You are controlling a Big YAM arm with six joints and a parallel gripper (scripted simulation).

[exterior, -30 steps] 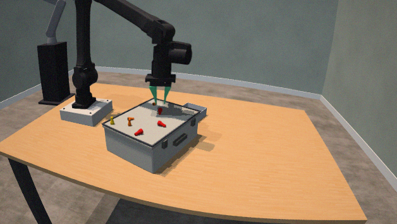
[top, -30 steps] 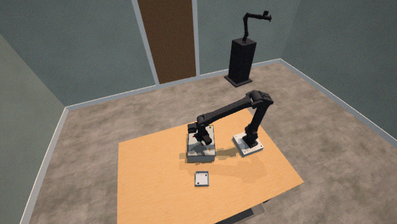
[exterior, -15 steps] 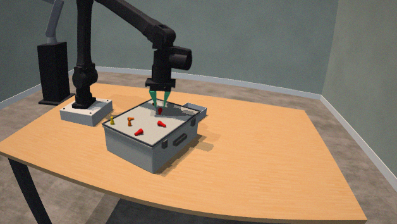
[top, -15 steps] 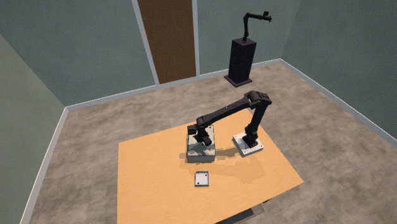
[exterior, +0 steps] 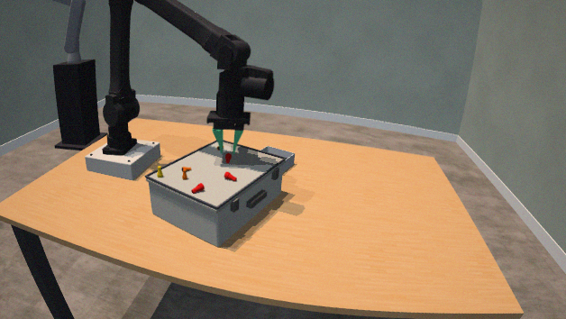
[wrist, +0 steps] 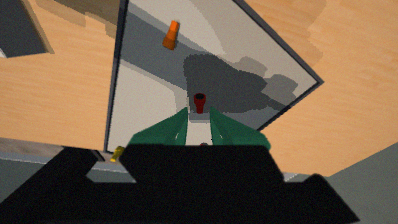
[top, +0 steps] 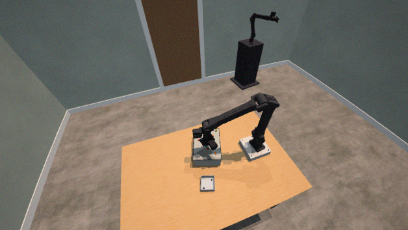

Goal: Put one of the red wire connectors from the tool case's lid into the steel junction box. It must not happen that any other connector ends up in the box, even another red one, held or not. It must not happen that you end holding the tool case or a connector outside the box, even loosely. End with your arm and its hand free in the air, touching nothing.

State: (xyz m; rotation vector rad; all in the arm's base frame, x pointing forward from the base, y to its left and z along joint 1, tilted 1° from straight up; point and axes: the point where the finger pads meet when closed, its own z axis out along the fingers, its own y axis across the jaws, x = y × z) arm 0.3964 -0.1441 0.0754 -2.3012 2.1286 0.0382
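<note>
Now: the red wire connector 20 mm below my hand. Also, from my hand: grey tool case: 60 mm below, 40 mm to the right, 20 mm behind.
</note>
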